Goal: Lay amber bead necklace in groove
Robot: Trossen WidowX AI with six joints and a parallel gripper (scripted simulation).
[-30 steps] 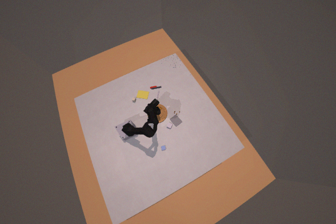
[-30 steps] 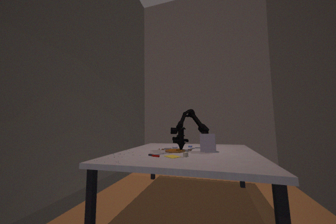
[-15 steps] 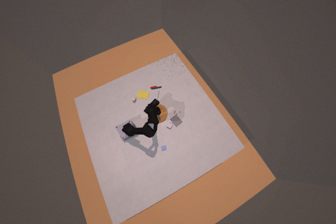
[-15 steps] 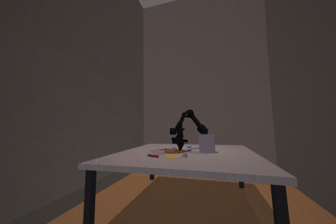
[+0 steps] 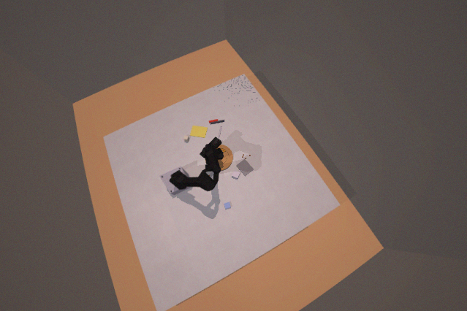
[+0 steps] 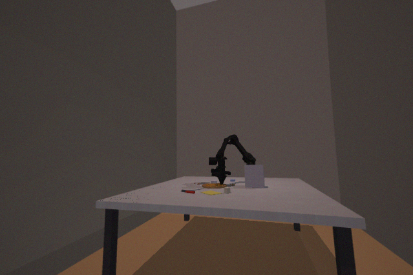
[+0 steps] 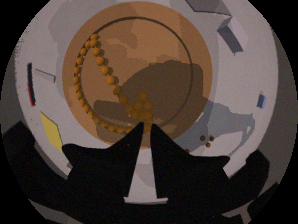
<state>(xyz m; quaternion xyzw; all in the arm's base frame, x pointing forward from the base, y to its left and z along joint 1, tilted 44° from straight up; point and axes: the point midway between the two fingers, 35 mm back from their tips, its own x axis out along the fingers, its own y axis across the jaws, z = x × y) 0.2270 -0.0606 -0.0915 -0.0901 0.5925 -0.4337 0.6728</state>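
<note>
My gripper tip is 60 mm short of the round bead board and 10 mm above it. Also, from my gripper tip: cream cube: 260 mm to the left, 80 mm behind; thin grey bar: 170 mm to the left, 160 mm ahead, 10 mm below; grey square plate: 180 mm ahead, 160 mm to the right, 10 mm below.
</note>
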